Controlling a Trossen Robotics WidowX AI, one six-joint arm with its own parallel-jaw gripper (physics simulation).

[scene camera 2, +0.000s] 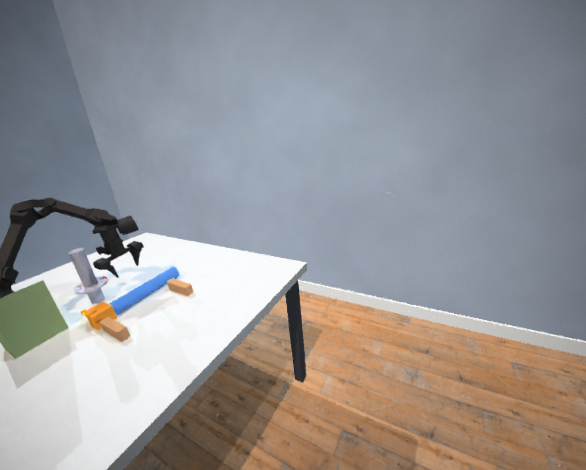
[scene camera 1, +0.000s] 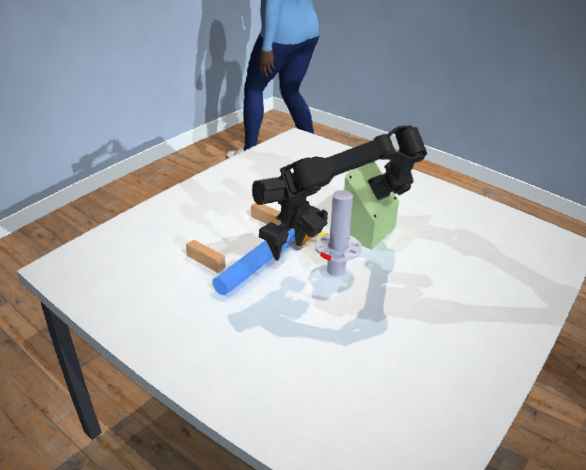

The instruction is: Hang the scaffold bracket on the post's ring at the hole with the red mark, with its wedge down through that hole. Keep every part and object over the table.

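Observation:
The scaffold bracket lies beside the post: its blue tube (scene camera 1: 245, 268) (scene camera 2: 145, 291) runs along the table, with an orange head (scene camera 2: 102, 314) and a yellow wedge (scene camera 1: 324, 234) (scene camera 2: 84, 313) at the post end. In scene camera 1 the gripper hides most of the head. The grey post (scene camera 1: 341, 220) (scene camera 2: 83, 269) stands upright with a holed ring (scene camera 1: 354, 253) (scene camera 2: 80, 290) around it. The red mark (scene camera 1: 326, 256) (scene camera 2: 104, 278) is on the ring's rim. My gripper (scene camera 1: 288, 251) (scene camera 2: 127, 270) is open and empty, fingers pointing down, above the tube near the head. Its exact height is unclear.
One wooden block (scene camera 1: 205, 255) (scene camera 2: 180, 287) lies beside the tube; another (scene camera 1: 265, 213) (scene camera 2: 115, 329) lies by the orange head. A green slanted block (scene camera 1: 370, 220) (scene camera 2: 32, 320) stands behind the post near the arm's base. A person (scene camera 1: 290, 60) stands beyond the table's far edge.

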